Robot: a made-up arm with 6 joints.
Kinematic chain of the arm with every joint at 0, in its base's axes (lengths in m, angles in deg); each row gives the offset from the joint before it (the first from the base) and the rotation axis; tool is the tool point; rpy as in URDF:
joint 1: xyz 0 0 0.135 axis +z
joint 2: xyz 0 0 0 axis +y
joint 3: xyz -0.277 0 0.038 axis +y
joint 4: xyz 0.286 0 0.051 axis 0.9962 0 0.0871
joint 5: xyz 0 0 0 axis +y
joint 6: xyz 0.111 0 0.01 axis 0.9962 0 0.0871
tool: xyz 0 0 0 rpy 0 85 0
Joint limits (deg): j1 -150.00..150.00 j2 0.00..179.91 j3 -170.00..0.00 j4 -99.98..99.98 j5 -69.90..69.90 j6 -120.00..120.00
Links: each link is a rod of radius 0.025 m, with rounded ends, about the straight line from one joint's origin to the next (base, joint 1, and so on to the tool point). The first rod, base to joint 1, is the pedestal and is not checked.
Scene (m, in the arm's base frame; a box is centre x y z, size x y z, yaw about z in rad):
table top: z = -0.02
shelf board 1: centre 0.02 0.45 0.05 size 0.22 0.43 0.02 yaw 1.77
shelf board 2: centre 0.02 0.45 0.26 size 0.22 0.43 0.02 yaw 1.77
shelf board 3: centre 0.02 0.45 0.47 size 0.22 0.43 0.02 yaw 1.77
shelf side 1: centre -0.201 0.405 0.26 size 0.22 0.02 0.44 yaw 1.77
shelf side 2: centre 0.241 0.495 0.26 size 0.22 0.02 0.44 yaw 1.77
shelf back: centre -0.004 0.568 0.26 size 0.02 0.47 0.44 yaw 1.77
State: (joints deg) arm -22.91 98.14 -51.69 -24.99 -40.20 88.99
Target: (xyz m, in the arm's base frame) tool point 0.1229 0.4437 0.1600
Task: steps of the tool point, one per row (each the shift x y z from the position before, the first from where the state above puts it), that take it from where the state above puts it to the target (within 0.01 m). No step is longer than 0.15 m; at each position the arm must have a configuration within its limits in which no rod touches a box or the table.
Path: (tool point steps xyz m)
1: 0.0031 0.1127 -0.0135
2: -0.0279 0.1047 -0.0133
3: -0.0545 0.0886 -0.0129
4: -0.0745 0.0659 -0.0127
5: -0.0862 0.0391 -0.0121
6: -0.0004 0.0561 0.0047
7: -0.0112 0.0566 -0.0001
8: -0.0222 0.0546 -0.0046

